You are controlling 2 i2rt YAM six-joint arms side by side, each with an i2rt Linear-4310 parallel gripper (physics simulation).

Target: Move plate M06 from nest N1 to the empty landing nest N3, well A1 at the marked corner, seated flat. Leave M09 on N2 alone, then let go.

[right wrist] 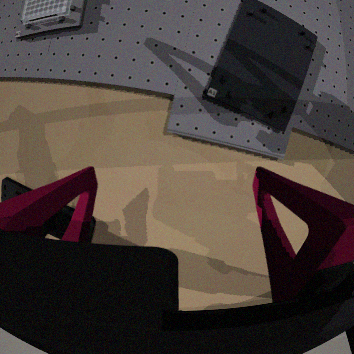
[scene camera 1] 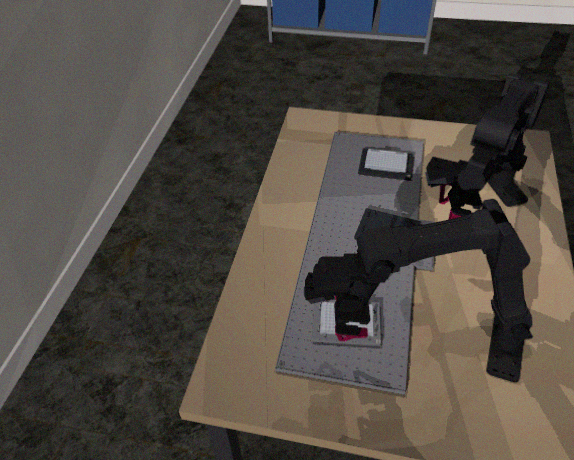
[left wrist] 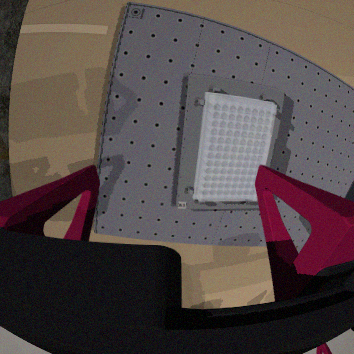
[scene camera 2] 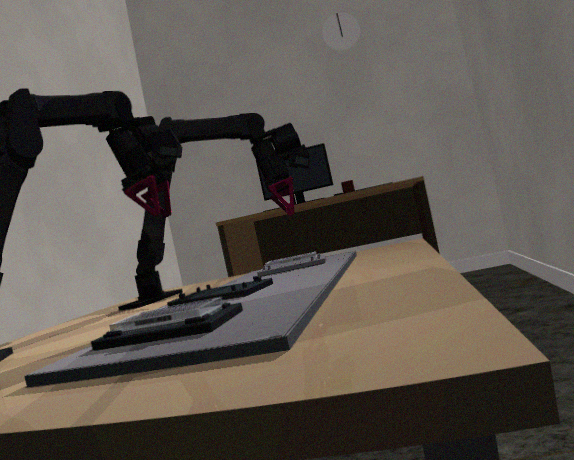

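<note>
One white well plate (scene camera 1: 327, 317) (scene camera 2: 292, 260) (left wrist: 236, 150) (right wrist: 47, 9) sits in a grey nest (scene camera 1: 378, 325) (left wrist: 190, 140). Another white plate (scene camera 1: 386, 160) (scene camera 2: 167, 316) sits in a black nest (scene camera 1: 382, 175) (scene camera 2: 160, 337). No plate label is readable. The empty dark nest (scene camera 2: 227, 290) (right wrist: 262, 65), tagged A1, lies between them, mostly hidden by the left arm in scene camera 1. My left gripper (scene camera 1: 351, 318) (scene camera 2: 284, 196) (left wrist: 176, 173) is open and empty above the grey nest. My right gripper (scene camera 1: 450, 204) (scene camera 2: 152, 196) (right wrist: 174, 175) is open and empty, beside the board.
The perforated grey board (scene camera 1: 300, 335) (scene camera 2: 320, 295) (left wrist: 145, 125) (right wrist: 125, 70) carries all three nests on the wooden table (scene camera 1: 240, 300) (scene camera 2: 400, 320). The left arm reaches across the board in scene camera 1, close to the right gripper. A desk with a monitor (scene camera 2: 315, 167) stands in the background.
</note>
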